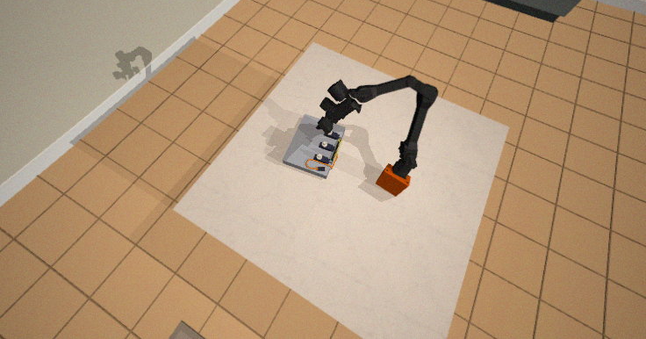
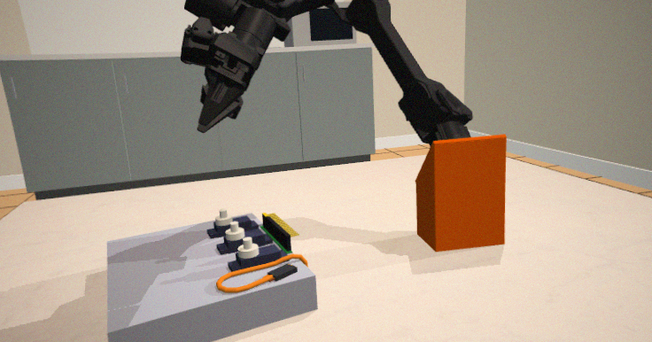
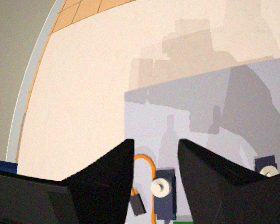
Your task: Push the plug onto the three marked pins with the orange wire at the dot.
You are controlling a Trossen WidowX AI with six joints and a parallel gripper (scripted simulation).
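My gripper tip is 18 cm above the dark header strip, 10 cm past it and 2 cm to the left of it. From my gripper tip the other things lie so: grey printed holder 21 cm below, 6 cm ahead, 1 cm to the right.
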